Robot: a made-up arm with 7 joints.
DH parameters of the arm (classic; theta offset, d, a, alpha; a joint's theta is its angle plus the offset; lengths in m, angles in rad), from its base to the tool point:
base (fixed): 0 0.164 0 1.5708
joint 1: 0 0.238 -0.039 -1.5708
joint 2: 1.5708 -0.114 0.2 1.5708
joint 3: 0 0.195 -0.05 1.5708
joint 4: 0 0.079 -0.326 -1.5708
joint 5: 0 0.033 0.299 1.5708
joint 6: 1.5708 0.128 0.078 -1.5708
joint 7: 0 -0.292 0.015 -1.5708
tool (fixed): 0 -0.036 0 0
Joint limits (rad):
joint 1: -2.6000..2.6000
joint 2: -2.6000..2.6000
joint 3: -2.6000..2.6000
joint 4: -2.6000..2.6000
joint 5: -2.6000..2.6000
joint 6: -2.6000..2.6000
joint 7: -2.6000..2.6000
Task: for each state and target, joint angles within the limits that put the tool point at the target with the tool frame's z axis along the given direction. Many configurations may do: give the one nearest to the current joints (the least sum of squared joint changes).
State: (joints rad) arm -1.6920 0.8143 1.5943 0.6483 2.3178 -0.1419 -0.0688
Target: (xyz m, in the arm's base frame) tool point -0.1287 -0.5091 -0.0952 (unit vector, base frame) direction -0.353 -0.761 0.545
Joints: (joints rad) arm -1.6611 1.1978 1.1858 1.2254 1.9047 -0.2923 0.0247
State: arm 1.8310 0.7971 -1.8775 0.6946 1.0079 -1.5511 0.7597
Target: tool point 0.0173 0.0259 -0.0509 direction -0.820 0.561 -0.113
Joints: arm 1.5887 0.3533 -1.9426 0.0172 1.1542 -2.1354 0.2234
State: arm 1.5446 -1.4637 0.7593 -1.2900 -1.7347 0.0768 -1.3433
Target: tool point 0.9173 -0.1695 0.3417 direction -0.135 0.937 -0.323
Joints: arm 1.1430 -0.6200 0.3228 -1.9264 -1.1511 -0.4863 -1.0865
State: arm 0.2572 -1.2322 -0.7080 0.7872 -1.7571 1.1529 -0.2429
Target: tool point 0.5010 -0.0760 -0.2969 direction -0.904 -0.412 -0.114
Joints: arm 1.1139 -1.7586 0.0088 1.4719 -1.2745 0.9197 -0.8514
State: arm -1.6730 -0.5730 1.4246 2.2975 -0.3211 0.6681 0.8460
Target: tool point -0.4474 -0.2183 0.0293 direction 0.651 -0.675 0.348
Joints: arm -1.4023 -0.6553 1.0163 2.4333 0.3307 0.6990 0.4406
